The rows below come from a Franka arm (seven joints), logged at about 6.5 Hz.
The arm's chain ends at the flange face. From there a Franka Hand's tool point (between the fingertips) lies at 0.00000 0.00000 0.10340 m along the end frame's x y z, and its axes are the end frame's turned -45 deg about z.
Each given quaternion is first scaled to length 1.
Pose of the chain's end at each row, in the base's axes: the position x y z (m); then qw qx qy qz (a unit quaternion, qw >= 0):
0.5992 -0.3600 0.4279 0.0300 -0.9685 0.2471 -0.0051
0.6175 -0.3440 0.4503 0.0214 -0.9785 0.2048 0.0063
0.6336 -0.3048 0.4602 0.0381 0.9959 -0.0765 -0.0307
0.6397 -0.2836 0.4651 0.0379 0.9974 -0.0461 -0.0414
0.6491 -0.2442 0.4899 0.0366 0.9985 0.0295 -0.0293
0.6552 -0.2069 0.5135 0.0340 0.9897 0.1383 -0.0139
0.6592 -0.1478 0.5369 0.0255 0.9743 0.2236 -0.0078
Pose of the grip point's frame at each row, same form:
0.6018 -0.3543 0.3247 0.0258 -0.9893 -0.1423 -0.0162
0.6171 -0.3394 0.3470 0.0222 -0.9824 -0.1853 -0.0024
0.6267 -0.3122 0.3573 0.0235 0.9493 0.3104 -0.0429
0.6308 -0.2910 0.3624 0.0192 0.9391 0.3391 -0.0528
0.6433 -0.2519 0.3870 0.0226 0.9112 0.4093 -0.0411
0.6533 -0.2143 0.4104 0.0261 0.8614 0.5065 -0.0259
0.6588 -0.1533 0.4336 0.0206 0.8146 0.5794 -0.0170

